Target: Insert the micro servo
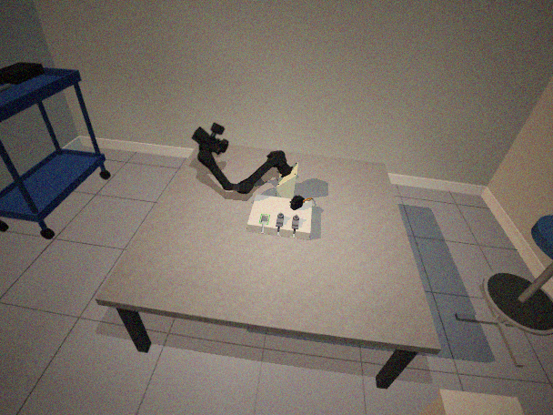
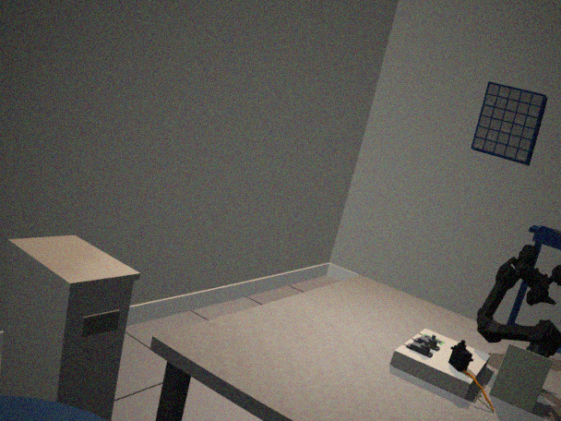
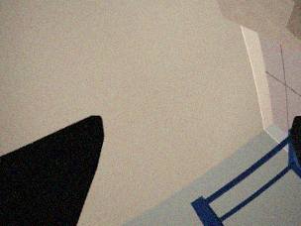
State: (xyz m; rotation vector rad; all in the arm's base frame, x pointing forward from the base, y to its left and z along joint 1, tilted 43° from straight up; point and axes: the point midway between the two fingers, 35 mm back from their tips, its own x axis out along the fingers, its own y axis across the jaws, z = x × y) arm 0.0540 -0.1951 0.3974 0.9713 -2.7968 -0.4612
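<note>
The deck is 46 cm to the left of my gripper tip, 24 cm below it and 17 cm ahead of it.
</note>
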